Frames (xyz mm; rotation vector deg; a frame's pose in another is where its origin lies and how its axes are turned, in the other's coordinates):
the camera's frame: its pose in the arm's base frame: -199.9 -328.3 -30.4 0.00 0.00 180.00
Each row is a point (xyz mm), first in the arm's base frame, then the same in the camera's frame.
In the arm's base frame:
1: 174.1 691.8 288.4
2: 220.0 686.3 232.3
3: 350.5 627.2 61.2
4: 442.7 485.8 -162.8
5: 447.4 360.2 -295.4
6: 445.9 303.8 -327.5
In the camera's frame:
1: -374.0 -1020.1 318.8
2: -419.9 -1014.6 262.7
3: -550.4 -955.5 91.6
4: -642.6 -814.1 -132.4
5: -647.3 -688.5 -265.0
6: -645.8 -632.1 -297.1

